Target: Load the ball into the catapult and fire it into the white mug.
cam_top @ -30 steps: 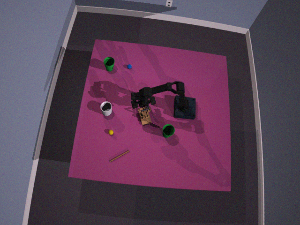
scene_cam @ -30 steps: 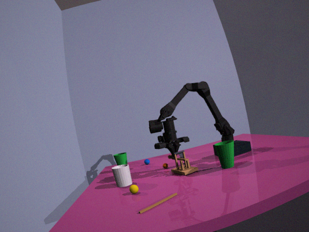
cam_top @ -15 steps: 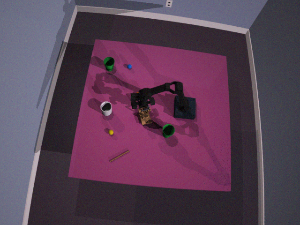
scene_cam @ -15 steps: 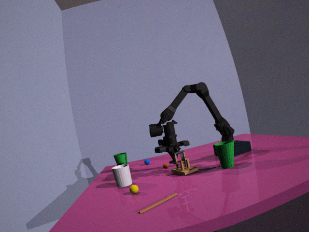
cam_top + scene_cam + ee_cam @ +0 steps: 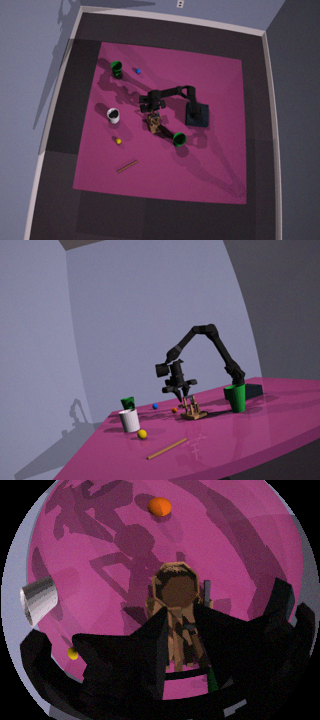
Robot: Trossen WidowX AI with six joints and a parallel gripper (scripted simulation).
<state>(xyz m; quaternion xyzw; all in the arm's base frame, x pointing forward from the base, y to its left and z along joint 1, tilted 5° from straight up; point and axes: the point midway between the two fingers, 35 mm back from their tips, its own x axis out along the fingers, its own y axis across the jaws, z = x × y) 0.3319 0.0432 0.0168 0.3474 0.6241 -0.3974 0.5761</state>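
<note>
Now: gripper tip 3 cm past the wooden catapult, 4 cm to the right of it and 2 cm above it. Also, from my gripper tip: orange ball: 6 cm ahead, 11 cm to the right, 6 cm below; then yellow ball: 20 cm ahead, 28 cm to the left, 5 cm below; then white mug: 28 cm ahead, 10 cm to the left, 4 cm below.
</note>
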